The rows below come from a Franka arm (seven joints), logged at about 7 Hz.
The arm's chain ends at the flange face. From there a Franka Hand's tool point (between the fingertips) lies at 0.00 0.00 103.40 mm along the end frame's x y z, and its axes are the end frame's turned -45 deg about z.
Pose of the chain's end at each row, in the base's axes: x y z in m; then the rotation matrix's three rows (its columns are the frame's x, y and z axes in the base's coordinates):
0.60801 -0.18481 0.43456; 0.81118 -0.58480 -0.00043; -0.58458 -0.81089 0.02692; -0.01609 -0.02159 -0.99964
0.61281 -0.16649 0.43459; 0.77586 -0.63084 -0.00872; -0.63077 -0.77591 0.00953; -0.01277 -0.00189 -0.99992
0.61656 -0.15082 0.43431; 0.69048 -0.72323 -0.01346; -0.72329 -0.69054 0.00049; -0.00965 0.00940 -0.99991
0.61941 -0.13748 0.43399; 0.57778 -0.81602 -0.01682; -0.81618 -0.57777 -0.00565; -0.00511 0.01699 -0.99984
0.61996 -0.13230 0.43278; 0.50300 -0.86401 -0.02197; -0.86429 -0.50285 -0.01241; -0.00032 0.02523 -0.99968
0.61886 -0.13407 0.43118; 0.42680 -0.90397 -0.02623; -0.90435 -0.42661 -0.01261; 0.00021 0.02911 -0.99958
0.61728 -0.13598 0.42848; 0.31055 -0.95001 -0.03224; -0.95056 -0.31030 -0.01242; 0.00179 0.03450 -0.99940
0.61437 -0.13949 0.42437; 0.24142 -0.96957 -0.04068; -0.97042 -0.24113 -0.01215; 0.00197 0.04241 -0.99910
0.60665 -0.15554 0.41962; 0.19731 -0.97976 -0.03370; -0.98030 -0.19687 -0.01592; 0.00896 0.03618 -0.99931
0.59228 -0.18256 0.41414; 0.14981 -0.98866 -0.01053; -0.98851 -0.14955 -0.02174; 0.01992 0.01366 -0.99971
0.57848 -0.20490 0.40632; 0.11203 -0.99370 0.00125; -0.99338 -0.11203 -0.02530; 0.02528 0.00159 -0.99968
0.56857 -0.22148 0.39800; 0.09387 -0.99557 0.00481; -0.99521 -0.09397 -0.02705; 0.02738 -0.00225 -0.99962
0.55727 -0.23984 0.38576; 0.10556 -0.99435 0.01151; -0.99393 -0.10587 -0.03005; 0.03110 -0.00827 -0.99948
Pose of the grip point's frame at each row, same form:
0.60797 -0.18203 0.33120; 0.98711 0.16007 -0.00043; 0.16003 -0.98675 0.02692; 0.00389 -0.02664 -0.99964
0.61191 -0.16550 0.33120; 0.99469 0.10254 -0.00872; 0.10263 -0.99467 0.00953; -0.00769 -0.01037 -0.99992
0.61517 -0.15077 0.33092; 0.99964 -0.02316 -0.01346; -0.02316 -0.99973 0.00049; -0.01347 -0.00018 -0.99991
0.61767 -0.13806 0.33061; 0.98557 -0.16846 -0.01682; -0.16858 -0.98567 -0.00565; -0.01563 0.00840 -0.99984
0.61769 -0.13358 0.32941; 0.96662 -0.25527 -0.02197; -0.25558 -0.96671 -0.01241; -0.01807 0.01761 -0.99968
0.61615 -0.13537 0.32782; 0.94100 -0.33741 -0.02623; -0.33781 -0.94113 -0.01261; -0.02044 0.02073 -0.99958
0.61395 -0.13726 0.32514; 0.89135 -0.45217 -0.03224; -0.45273 -0.89156 -0.01242; -0.02313 0.02566 -0.99940
0.61016 -0.14075 0.32106; 0.85630 -0.51488 -0.04068; -0.51569 -0.85670 -0.01215; -0.02860 0.03138 -0.99910
0.60317 -0.15719 0.31629; 0.83231 -0.55328 -0.03370; -0.55397 -0.83238 -0.01592; -0.01925 0.03192 -0.99931
0.59119 -0.18481 0.31077; 0.80502 -0.59316 -0.01053; -0.59323 -0.80473 -0.02174; 0.00443 0.02374 -0.99971
0.57861 -0.20752 0.30295; 0.78187 -0.62343 0.00125; -0.62321 -0.78164 -0.02530; 0.01675 0.01900 -0.99968
0.56907 -0.22428 0.29464; 0.77035 -0.63760 0.00481; -0.63727 -0.77017 -0.02705; 0.02095 0.01777 -0.99962
0.55846 -0.24295 0.28241; 0.77775 -0.62847 0.01151; -0.62795 -0.77768 -0.03005; 0.02784 0.01614 -0.99948

